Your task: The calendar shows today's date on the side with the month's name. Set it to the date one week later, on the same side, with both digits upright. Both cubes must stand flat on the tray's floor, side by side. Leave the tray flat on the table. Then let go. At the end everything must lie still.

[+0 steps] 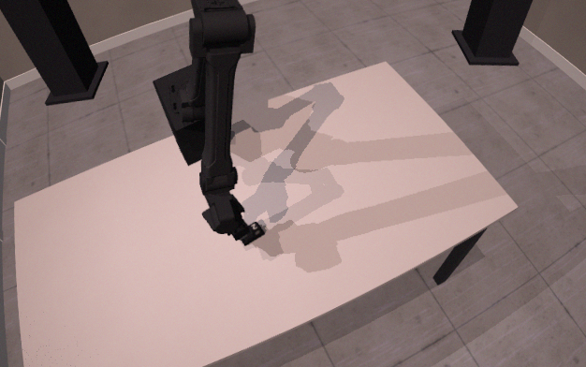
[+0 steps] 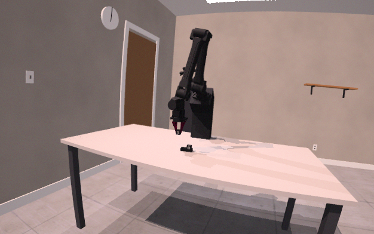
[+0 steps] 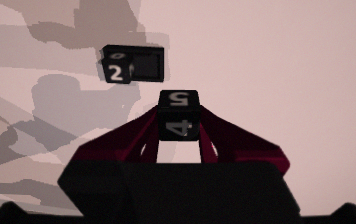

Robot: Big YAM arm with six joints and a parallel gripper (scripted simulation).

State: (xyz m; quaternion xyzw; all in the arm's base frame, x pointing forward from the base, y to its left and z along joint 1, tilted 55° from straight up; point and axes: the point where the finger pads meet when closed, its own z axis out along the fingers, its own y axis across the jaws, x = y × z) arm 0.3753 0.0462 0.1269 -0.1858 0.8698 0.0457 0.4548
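Right now the black tray is 11 cm below my hand, 5 cm to the left of it and 3 cm behind it. The rest, counted from my hand: black calendar block (right at my hand).
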